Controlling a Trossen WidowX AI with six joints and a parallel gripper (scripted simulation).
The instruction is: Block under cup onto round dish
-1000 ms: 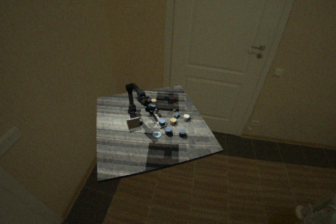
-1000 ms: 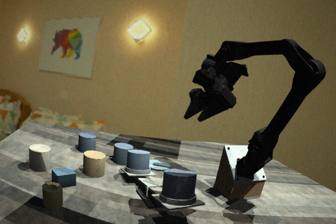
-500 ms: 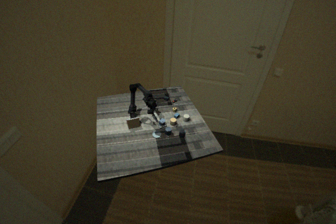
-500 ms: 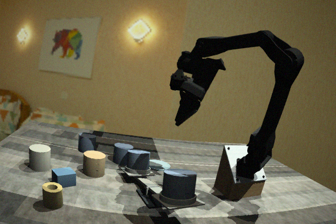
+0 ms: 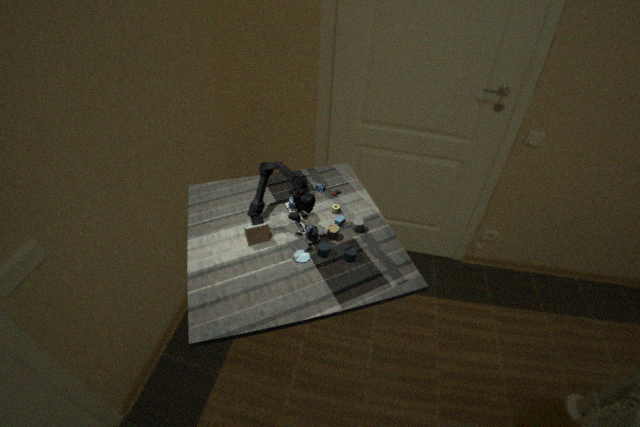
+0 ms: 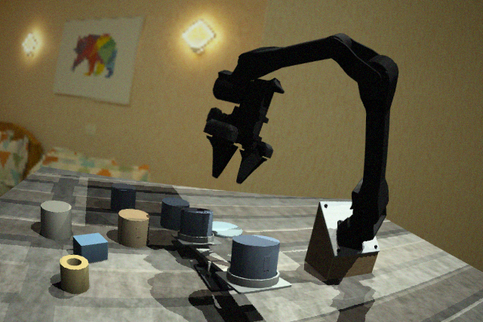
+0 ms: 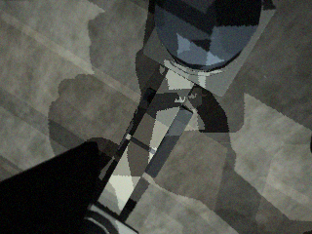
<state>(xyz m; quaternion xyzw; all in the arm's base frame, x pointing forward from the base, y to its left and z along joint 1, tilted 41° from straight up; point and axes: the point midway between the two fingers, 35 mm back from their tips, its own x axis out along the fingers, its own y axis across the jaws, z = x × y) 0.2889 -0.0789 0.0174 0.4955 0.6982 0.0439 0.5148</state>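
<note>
My gripper tip is now 130 mm above the grey block, 50 mm short of it and 30 mm to the left of it. The rest, counted from my gripper tip: balance beam: 140 mm below, 100 mm to the left, 10 mm ahead; pale round dish: 170 mm below, 160 mm to the right, 30 mm behind; balance: 150 mm below, 100 mm to the left, 10 mm ahead.
</note>
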